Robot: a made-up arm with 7 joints. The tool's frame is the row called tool.
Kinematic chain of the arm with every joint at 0, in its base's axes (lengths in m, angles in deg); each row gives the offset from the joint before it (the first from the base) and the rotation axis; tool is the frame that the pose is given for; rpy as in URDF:
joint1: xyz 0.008 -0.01 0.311 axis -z
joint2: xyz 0.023 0 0.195 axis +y
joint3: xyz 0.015 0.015 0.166 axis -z
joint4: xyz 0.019 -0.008 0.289 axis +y
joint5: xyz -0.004 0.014 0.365 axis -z
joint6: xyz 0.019 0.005 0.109 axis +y
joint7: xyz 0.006 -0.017 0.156 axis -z
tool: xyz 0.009 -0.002 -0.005 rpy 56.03 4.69 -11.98
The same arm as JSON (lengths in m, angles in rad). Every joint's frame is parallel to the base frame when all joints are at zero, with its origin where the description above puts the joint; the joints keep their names.
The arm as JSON. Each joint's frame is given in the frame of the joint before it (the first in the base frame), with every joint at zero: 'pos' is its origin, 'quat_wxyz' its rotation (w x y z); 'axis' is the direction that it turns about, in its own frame. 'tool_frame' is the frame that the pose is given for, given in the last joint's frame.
{"length_unit": "m", "angle_unit": "rad", "joints": [{"joint": "joint1", "pos": [0.008, -0.01, 0.311], "quat_wxyz": [1.0, 0.0, 0.0, 0.0], "axis": [0.0, 0.0, -1.0]}, {"joint": "joint2", "pos": [0.023, 0.0, 0.195], "quat_wxyz": [1.0, 0.0, 0.0, 0.0], "axis": [0.0, 1.0, 0.0]}, {"joint": "joint3", "pos": [0.015, 0.015, 0.166], "quat_wxyz": [1.0, 0.0, 0.0, 0.0], "axis": [0.0, 0.0, -1.0]}, {"joint": "joint4", "pos": [0.019, -0.008, 0.289], "quat_wxyz": [1.0, 0.0, 0.0, 0.0], "axis": [0.0, 1.0, 0.0]}, {"joint": "joint5", "pos": [-0.004, 0.014, 0.365], "quat_wxyz": [1.0, 0.0, 0.0, 0.0], "axis": [0.0, 0.0, -1.0]}, {"joint": "joint6", "pos": [0.019, 0.005, 0.109], "quat_wxyz": [1.0, 0.0, 0.0, 0.0], "axis": [0.0, 1.0, 0.0]}, {"joint": "joint7", "pos": [0.006, -0.017, 0.156], "quat_wxyz": [1.0, 0.0, 0.0, 0.0], "axis": [0.0, 0.0, -1.0]}], "tool_frame": {"pos": [0.009, -0.002, -0.005], "quat_wxyz": [0.875264, 0.470517, -0.01305, -0.111164]}}
